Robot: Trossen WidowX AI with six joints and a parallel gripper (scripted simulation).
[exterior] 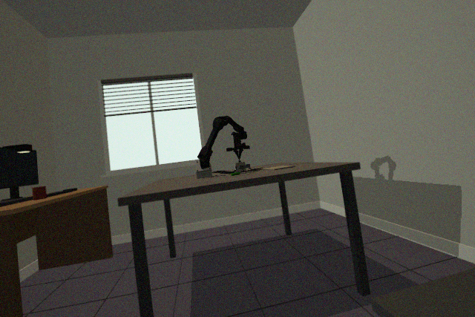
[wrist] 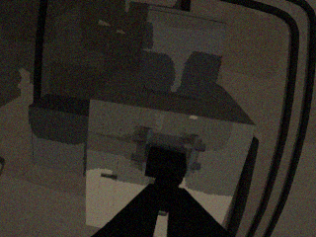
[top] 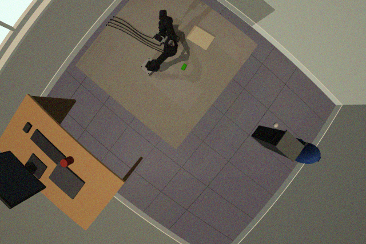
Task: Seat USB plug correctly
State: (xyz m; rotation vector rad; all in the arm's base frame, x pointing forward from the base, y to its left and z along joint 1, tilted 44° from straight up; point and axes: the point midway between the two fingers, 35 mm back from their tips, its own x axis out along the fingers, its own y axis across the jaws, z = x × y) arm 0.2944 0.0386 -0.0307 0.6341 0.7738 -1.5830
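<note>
Right now the dark USB plug is 20 mm below my gripper tip. The rest, counted from my gripper tip: tan sheet 220 mm ahead, 260 mm to the right, 100 mm below; small green block 110 mm behind, 290 mm to the right, 100 mm below.
</note>
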